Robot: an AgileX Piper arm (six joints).
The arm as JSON. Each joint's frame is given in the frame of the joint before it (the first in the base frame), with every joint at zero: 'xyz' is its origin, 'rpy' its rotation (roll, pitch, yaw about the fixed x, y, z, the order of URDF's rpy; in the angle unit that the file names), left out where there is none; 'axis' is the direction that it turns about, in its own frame. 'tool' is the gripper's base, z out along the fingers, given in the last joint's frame.
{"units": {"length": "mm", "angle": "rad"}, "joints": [
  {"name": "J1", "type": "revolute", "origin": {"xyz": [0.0, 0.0, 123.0]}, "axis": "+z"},
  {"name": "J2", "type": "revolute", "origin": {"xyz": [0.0, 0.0, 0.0], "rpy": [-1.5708, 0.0, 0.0]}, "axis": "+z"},
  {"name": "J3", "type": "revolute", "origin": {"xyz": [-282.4, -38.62, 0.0]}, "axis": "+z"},
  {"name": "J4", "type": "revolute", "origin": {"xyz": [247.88, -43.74, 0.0], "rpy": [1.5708, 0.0, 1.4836]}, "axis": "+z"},
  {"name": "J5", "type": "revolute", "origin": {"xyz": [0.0, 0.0, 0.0], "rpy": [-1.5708, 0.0, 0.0]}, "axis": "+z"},
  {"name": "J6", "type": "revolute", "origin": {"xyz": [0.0, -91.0, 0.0], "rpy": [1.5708, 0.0, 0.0]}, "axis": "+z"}
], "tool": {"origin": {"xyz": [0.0, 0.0, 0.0]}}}
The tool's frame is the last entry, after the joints.
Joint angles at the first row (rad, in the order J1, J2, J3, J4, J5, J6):
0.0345, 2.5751, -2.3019, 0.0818, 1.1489, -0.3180
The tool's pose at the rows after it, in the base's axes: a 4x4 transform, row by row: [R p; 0 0 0 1], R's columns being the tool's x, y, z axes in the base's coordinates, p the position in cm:
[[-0.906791, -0.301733, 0.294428, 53.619], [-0.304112, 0.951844, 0.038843, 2.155], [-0.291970, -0.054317, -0.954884, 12.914], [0, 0, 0, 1]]
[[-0.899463, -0.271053, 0.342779, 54.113], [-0.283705, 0.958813, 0.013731, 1.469], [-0.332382, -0.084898, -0.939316, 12.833], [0, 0, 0, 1]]
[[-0.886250, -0.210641, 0.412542, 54.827], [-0.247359, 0.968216, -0.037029, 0.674], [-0.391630, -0.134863, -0.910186, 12.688], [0, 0, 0, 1]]
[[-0.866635, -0.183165, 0.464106, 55.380], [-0.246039, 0.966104, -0.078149, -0.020], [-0.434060, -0.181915, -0.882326, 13.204], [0, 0, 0, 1]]
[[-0.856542, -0.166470, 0.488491, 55.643], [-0.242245, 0.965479, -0.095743, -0.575], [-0.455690, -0.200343, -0.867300, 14.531], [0, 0, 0, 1]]
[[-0.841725, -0.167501, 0.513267, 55.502], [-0.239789, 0.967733, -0.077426, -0.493], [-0.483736, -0.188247, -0.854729, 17.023], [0, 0, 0, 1]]
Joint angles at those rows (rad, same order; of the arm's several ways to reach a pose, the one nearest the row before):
0.0353, 2.5774, -2.3019, 0.0322, 1.0825, -0.2906
0.0263, 2.5817, -2.3019, 0.0055, 1.0280, -0.2658
0.0198, 2.5898, -2.3019, -0.0557, 0.9460, -0.1995
0.0135, 2.5933, -2.3196, -0.1076, 0.9038, -0.1706
0.0058, 2.5892, -2.3587, -0.1243, 0.9187, -0.1651
0.0042, 2.5553, -2.3844, -0.0980, 0.9489, -0.1821

